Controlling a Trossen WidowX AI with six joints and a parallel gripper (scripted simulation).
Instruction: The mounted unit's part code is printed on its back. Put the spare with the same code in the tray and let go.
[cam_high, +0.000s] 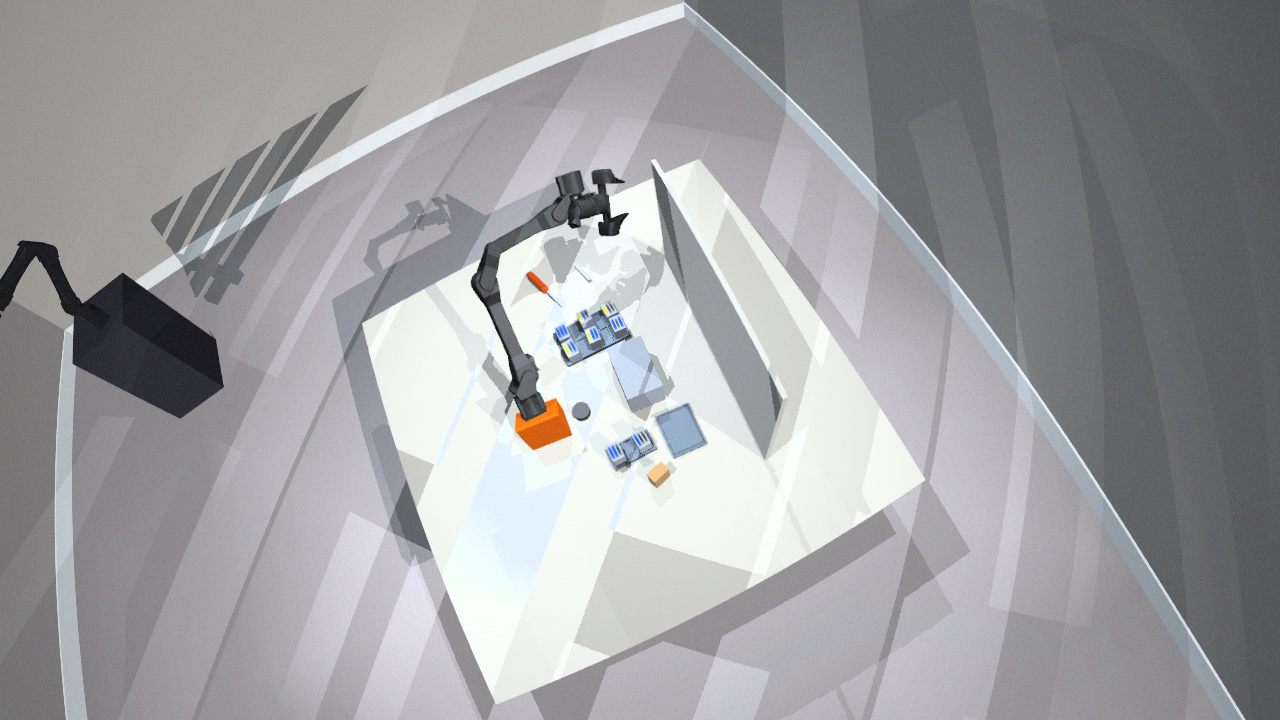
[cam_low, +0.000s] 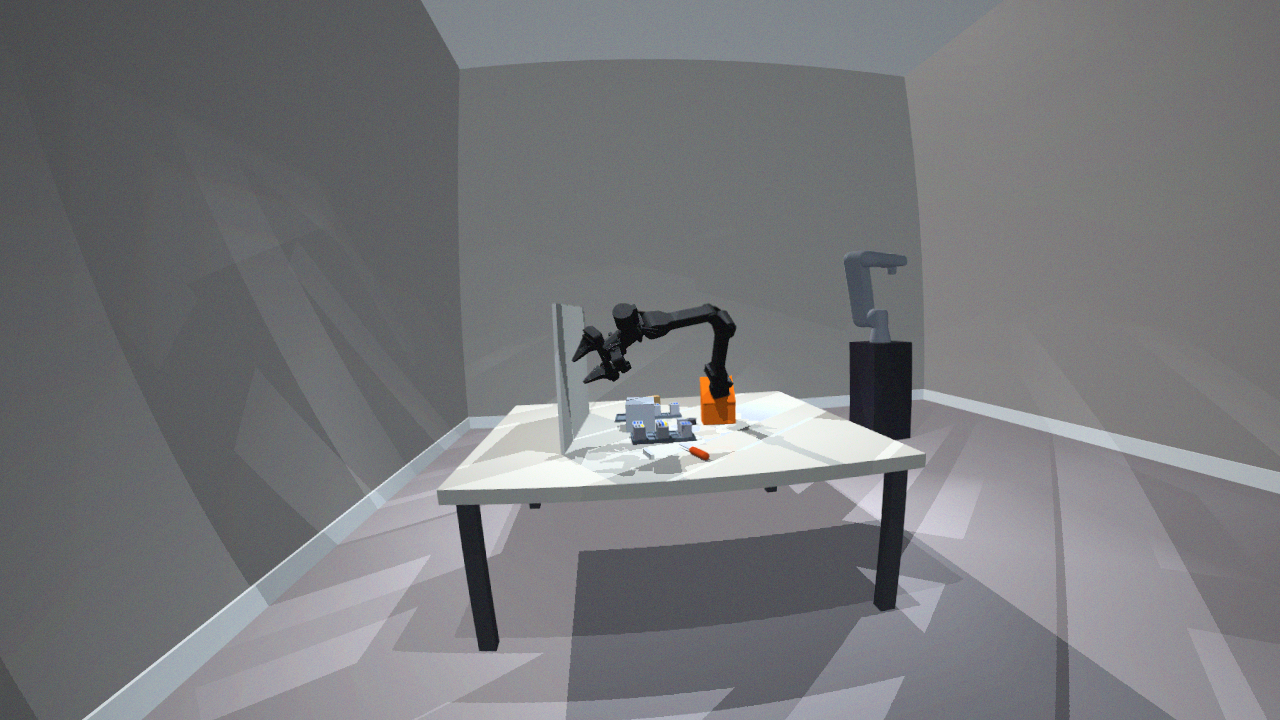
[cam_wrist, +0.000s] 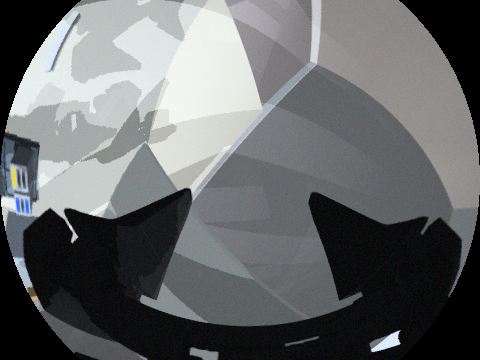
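Now: gripper tip 56 cm to the left of the grey spare unit, 31 cm past it and 21 cm above it. Also, from my gripper tip: tall upright panel: 43 cm to the right, 3 cm below; tray: 58 cm to the right, 25 cm below, 21 cm behind; mounted unit: 38 cm to the right, 23 cm behind, 20 cm below.
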